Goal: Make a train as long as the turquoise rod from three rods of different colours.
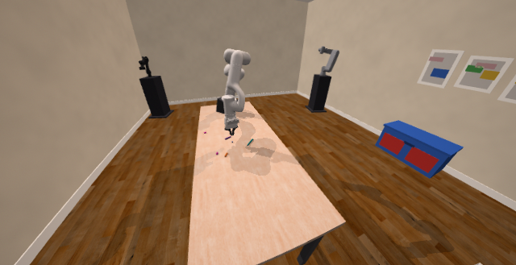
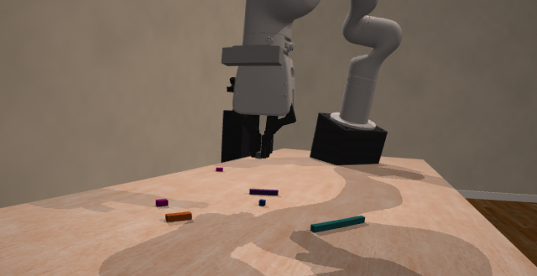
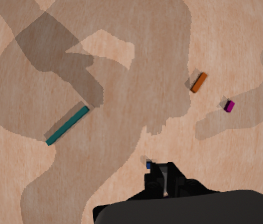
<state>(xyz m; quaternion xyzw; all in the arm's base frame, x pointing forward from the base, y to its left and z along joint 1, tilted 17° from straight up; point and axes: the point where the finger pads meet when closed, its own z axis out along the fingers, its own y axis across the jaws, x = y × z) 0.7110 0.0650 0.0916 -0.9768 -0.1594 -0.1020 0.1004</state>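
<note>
My hand is 20 mm past the blue rod, 10 mm to the left of it and 110 mm above it. The rest, counted from my hand: grey rod 20 mm below; then orange rod 140 mm ahead, 40 mm to the right, 110 mm below; then purple rod 90 mm behind, 50 mm to the right, 110 mm below.
</note>
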